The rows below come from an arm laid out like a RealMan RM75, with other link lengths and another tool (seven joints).
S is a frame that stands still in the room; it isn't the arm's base.
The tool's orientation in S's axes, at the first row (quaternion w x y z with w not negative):
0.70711 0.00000 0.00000 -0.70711
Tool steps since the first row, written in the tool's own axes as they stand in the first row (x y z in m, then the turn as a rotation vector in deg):
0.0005 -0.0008 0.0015 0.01 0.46 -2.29
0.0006 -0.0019 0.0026 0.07 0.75 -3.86
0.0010 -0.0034 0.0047 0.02 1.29 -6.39
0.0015 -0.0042 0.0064 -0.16 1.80 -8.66
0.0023 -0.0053 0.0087 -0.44 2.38 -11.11
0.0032 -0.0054 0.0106 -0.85 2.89 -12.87
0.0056 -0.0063 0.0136 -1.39 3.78 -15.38
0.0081 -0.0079 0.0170 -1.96 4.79 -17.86
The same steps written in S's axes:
-0.0008 -0.0005 0.0015 0.46 -0.01 -2.29
-0.0019 -0.0006 0.0026 0.75 -0.07 -3.86
-0.0034 -0.0010 0.0047 1.29 -0.02 -6.39
-0.0042 -0.0015 0.0064 1.80 0.16 -8.66
-0.0053 -0.0023 0.0087 2.38 0.44 -11.11
-0.0054 -0.0032 0.0106 2.89 0.85 -12.87
-0.0063 -0.0056 0.0136 3.78 1.39 -15.38
-0.0079 -0.0081 0.0170 4.79 1.96 -17.86

